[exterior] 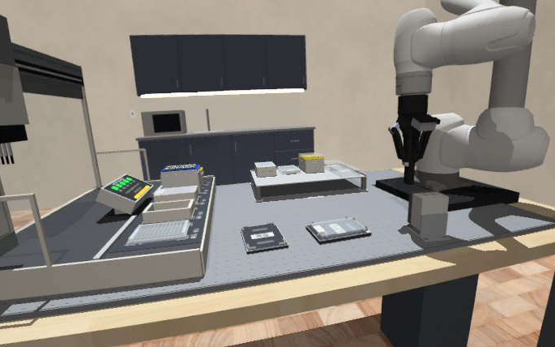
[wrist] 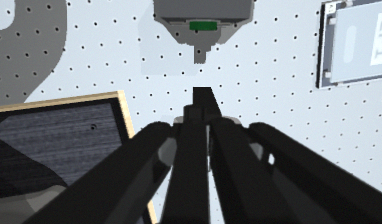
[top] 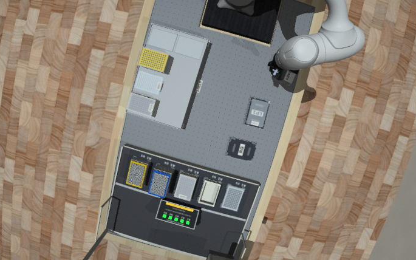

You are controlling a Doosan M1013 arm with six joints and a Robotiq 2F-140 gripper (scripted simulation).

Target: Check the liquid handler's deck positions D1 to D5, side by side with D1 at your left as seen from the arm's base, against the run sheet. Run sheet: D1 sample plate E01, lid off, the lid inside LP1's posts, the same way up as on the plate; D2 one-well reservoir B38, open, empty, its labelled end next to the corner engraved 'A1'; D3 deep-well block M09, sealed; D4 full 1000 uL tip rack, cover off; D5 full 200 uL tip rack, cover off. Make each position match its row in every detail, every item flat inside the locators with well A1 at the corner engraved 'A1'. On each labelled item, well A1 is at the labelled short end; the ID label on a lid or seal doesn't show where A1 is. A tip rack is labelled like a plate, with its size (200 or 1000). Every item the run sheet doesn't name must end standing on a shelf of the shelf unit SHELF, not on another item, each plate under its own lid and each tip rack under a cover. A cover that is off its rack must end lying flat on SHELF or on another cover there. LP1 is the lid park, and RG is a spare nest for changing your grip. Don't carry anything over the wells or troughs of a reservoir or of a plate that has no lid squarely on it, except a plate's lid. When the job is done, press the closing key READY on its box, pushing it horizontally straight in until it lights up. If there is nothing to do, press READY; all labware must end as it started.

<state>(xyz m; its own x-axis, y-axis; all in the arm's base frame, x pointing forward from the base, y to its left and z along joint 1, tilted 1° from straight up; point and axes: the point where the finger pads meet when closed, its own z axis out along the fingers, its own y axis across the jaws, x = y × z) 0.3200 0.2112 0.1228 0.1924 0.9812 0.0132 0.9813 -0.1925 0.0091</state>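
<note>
My hand is 2 cm short of the ready box, 8 cm to the right of it and 7 cm above it. Also, from my hand: clear sample plate (68 cm ahead, 2 cm to the right, 8 cm below); clear lid (23 cm ahead, 1 cm to the left, 12 cm below); shelf unit (15 cm ahead, 47 cm to the right, 8 cm below).
</note>
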